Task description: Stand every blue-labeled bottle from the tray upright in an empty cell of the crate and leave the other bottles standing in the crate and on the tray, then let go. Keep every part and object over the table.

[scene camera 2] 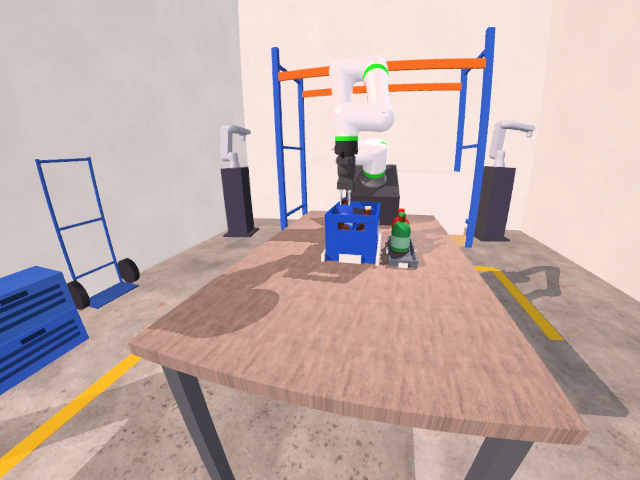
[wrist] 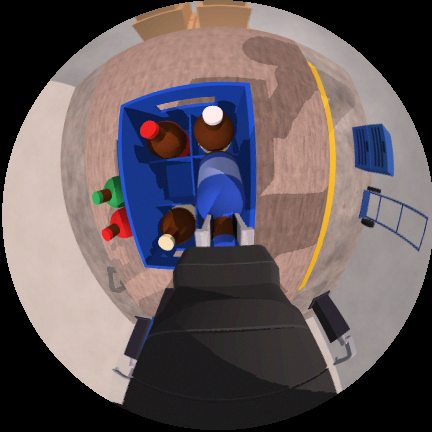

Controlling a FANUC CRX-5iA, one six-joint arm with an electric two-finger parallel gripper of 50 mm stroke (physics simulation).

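Pixels of known places: gripper, fingertip midpoint: (scene camera 2: 345, 205) (wrist: 222, 221); arm's base, link origin: (scene camera 2: 373, 179).
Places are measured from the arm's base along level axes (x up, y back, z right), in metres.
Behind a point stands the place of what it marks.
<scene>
My gripper (scene camera 2: 345, 198) @[x -0.069, y -0.450, z 0.170 m] (wrist: 222, 221) @[x -0.069, y -0.450, z 0.170 m] is shut on the neck of a blue-labeled bottle (scene camera 2: 345, 209) @[x -0.077, y -0.501, z 0.169 m] (wrist: 220, 192) @[x -0.066, y -0.488, z 0.175 m]. The bottle hangs upright, its body down inside the blue crate (scene camera 2: 351, 245) @[x -0.179, y -0.645, z 0.148 m] (wrist: 230, 91) @[x -0.084, y -0.627, z 0.219 m], in the right column in the wrist view, seemingly in the middle cell. Its base is hidden. Brown bottles with a red cap (wrist: 150, 130) @[x -0.080, y -0.595, z 0.100 m], a white cap (wrist: 212, 115) @[x -0.080, y -0.589, z 0.186 m] and a cream cap (wrist: 166, 242) @[x -0.080, y -0.427, z 0.075 m] stand in other cells. The middle-left cell is empty. A green bottle (scene camera 2: 400, 237) @[x -0.171, y -0.572, z -0.043 m] (wrist: 117, 192) @[x -0.125, y -0.531, z -0.028 m] and a red bottle (scene camera 2: 401, 220) (wrist: 123, 223) stand on the grey tray (scene camera 2: 396, 261) @[x -0.224, y -0.681, z -0.010 m].
The tray stands close beside the crate on the wooden table (scene camera 2: 351, 320) @[x -0.242, y -0.995, z 0.155 m] (wrist: 295, 165) @[x -0.243, y -0.501, z 0.401 m]. The crate's walls and dividers surround the held bottle, and the cream-capped bottle is close to the fingers. The robot's dark pedestal (scene camera 2: 387, 204) @[x -0.124, y -0.124, z -0.066 m] is behind the crate.
</scene>
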